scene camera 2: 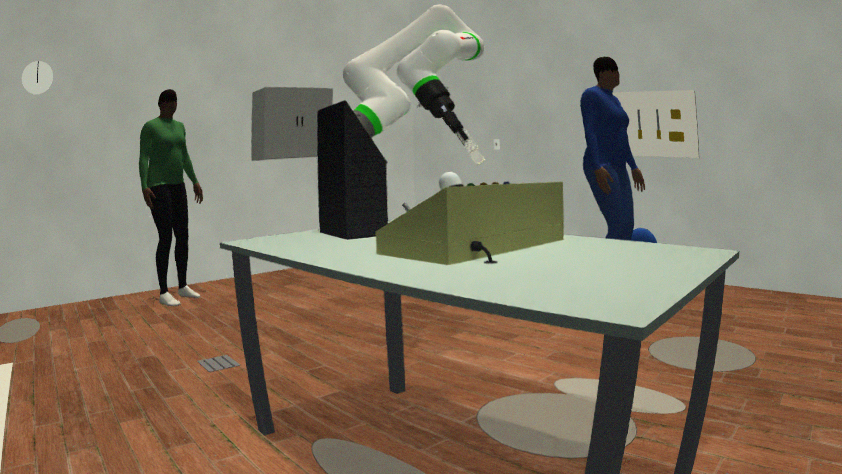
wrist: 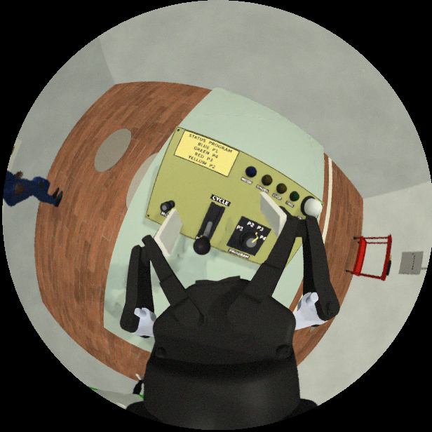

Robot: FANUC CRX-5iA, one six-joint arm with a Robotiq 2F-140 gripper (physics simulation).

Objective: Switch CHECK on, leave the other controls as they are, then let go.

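Seen in the pictures: gripper, fingertip midpoint: [scene camera 2: 477, 156]; arm's base, link origin: [scene camera 2: 350, 133].
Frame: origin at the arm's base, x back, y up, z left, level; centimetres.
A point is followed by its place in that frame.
The olive control panel [scene camera 2: 500, 217] {y -25.8, x -66.8, z 9.2 cm} [wrist: 170, 175] stands on the table. No CHECK label can be read; the right finger hides part of the panel in the wrist view. A small grey lever [scene camera 2: 405, 206] {y -23.0, x -48.6, z -7.1 cm} sticks up from the slope in the scene view; its label does not show there. The CYCLE lever's black ball [wrist: 202, 245] is at the slot's lower end. The PROGRAM dial [wrist: 251, 242] has a yellow pointer near P4. A black knob [wrist: 167, 206] sits at the left, its label partly hidden. My gripper [scene camera 2: 477, 156] {y -10.2, x -46.8, z 18.1 cm} [wrist: 218, 208] is open and empty, above the panel, touching nothing.
A white dome [scene camera 2: 450, 179] {y -16.0, x -66.9, z -5.7 cm} [wrist: 312, 206] rises at the panel's end, beside a row of lamps including a blue one [wrist: 251, 171] and a green one [wrist: 295, 196]. A cable [scene camera 2: 487, 253] {y -32.9, x -73.4, z -0.5 cm} leaves the panel's back. A person in blue [scene camera 2: 609, 147] [wrist: 32, 189] is beyond the table [scene camera 2: 648, 282] {y -34.9, x -114.9, z 8.0 cm}.
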